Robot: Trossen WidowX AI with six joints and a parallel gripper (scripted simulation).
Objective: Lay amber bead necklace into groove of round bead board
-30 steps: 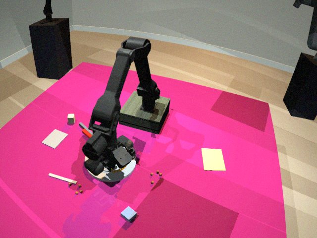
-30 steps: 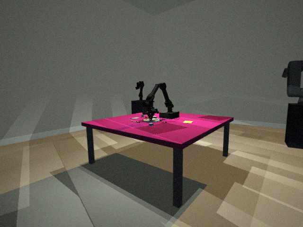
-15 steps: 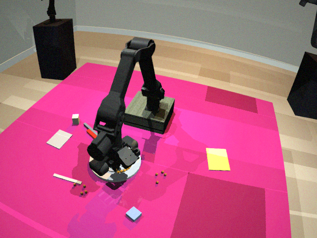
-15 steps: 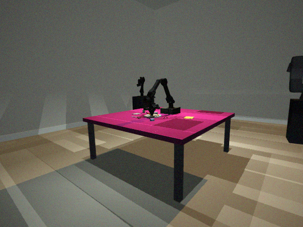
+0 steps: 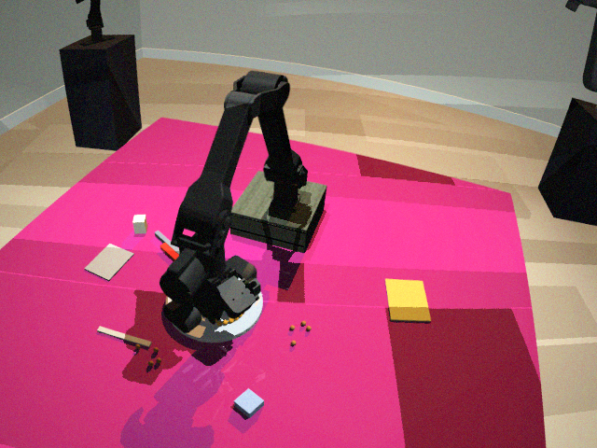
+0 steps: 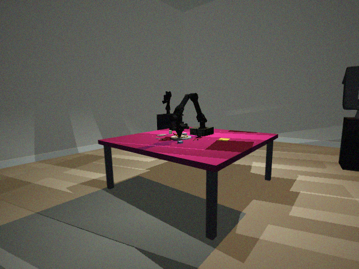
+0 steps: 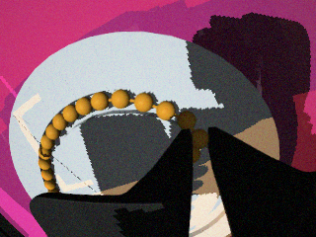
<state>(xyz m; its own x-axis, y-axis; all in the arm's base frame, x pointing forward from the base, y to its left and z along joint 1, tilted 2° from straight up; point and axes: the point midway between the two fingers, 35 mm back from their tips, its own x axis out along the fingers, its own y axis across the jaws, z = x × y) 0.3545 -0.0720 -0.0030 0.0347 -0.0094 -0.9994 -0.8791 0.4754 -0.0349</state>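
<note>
The round bead board lies 6 cm behind my gripper tip, 2 cm to the right of it and 1 cm below it. Round my gripper tip: white block 21 cm behind, 7 cm to the right, 1 cm below; then blue block 16 cm ahead, 10 cm to the left, 1 cm below; then white strip 8 cm ahead, 17 cm to the right, 2 cm below.
</note>
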